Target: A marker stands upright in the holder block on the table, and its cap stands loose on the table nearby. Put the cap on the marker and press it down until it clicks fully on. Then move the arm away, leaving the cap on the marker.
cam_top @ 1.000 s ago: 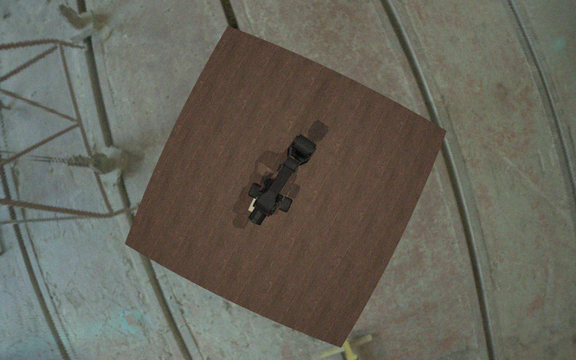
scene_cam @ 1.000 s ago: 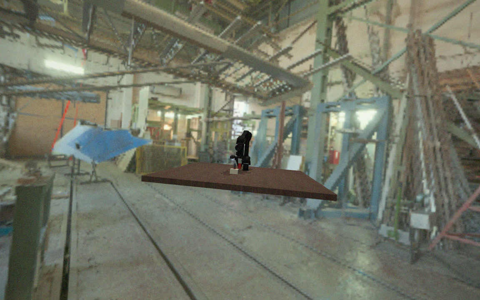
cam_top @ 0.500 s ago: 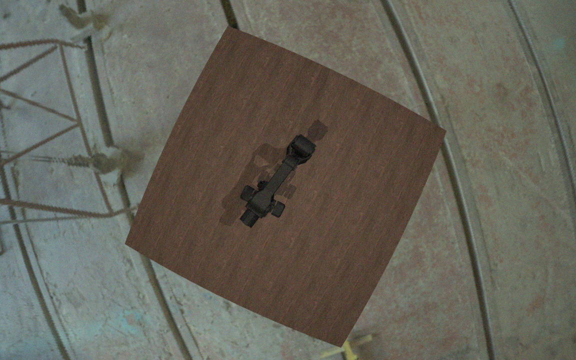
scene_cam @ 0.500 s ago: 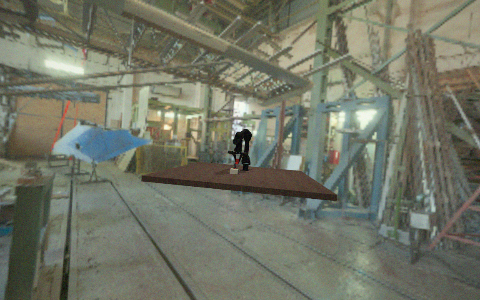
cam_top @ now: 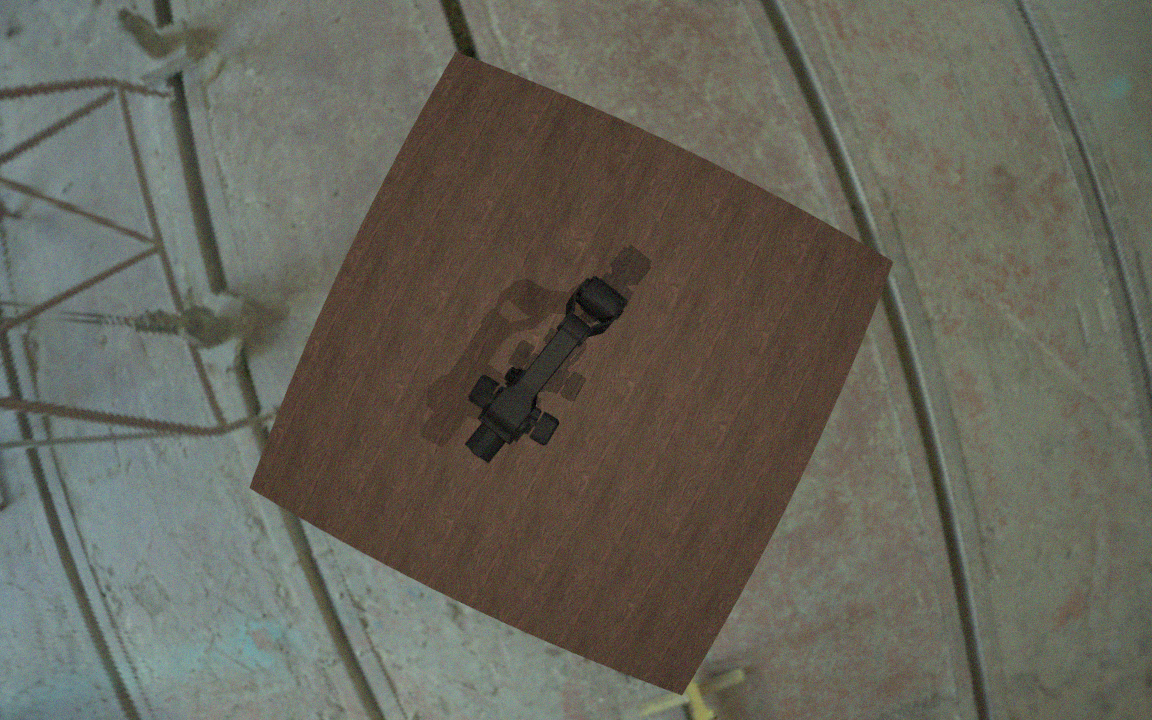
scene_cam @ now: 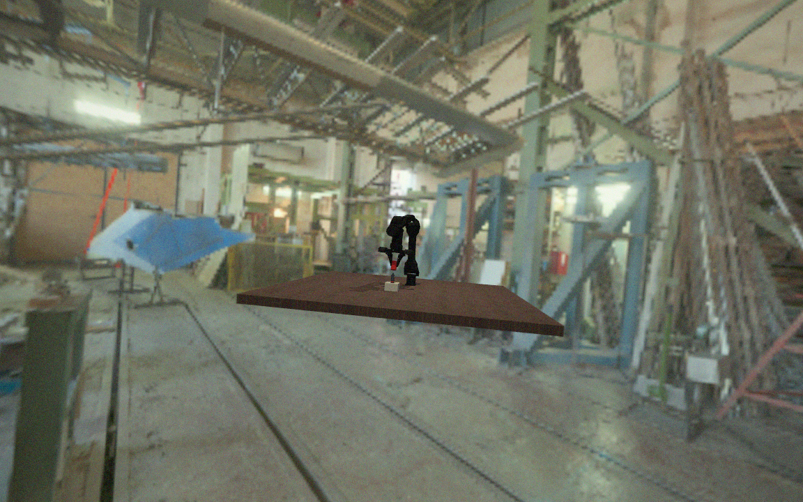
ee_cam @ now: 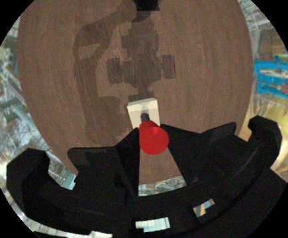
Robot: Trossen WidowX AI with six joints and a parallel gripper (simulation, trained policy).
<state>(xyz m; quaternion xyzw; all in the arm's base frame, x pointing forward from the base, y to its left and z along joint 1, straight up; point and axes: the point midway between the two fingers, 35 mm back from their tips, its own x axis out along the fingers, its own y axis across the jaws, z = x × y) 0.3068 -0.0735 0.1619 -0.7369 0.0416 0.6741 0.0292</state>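
My gripper tip is now 110 mm above the holder block and 20 mm short of it. Also, from my gripper tip: red cap (10 mm above).
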